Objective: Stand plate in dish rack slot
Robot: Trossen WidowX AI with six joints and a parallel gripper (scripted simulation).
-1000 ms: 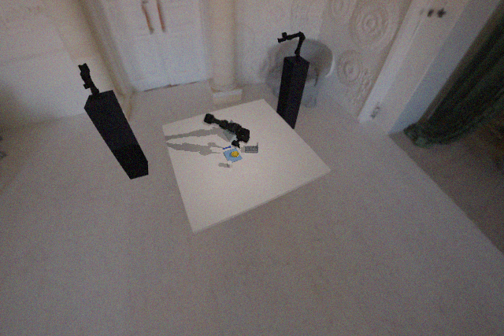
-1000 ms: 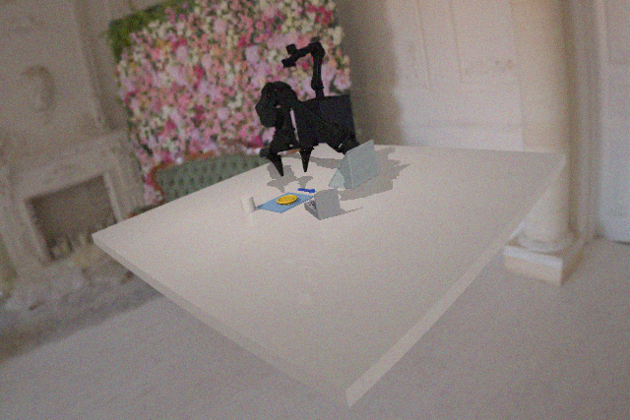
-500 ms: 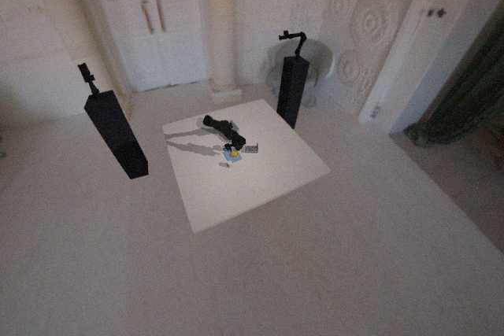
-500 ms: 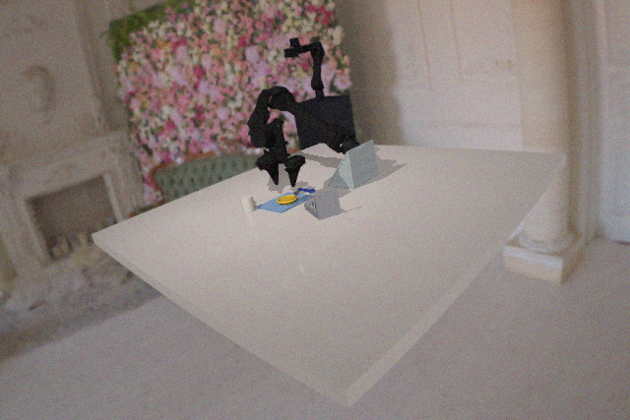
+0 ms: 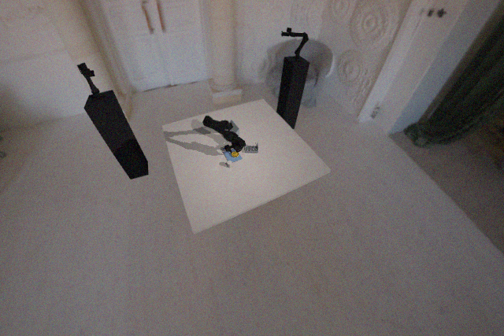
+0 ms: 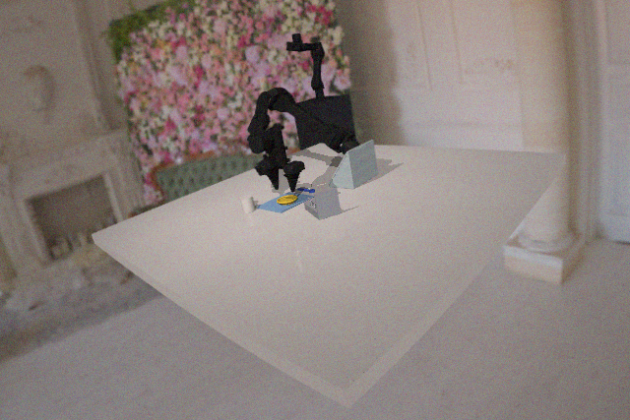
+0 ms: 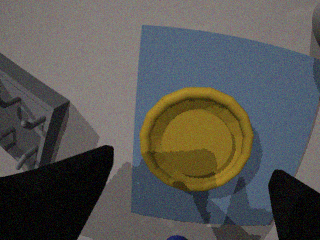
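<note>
My gripper tip is now 30 mm above the yellow plate. The rest, counted from my gripper tip: blue spoon 120 mm behind, 40 mm to the right, 50 mm below; then small white cup 100 mm ahead, 90 mm to the right, 30 mm below; then flat blue sheet 10 mm behind, 20 mm to the right, 50 mm below.
</note>
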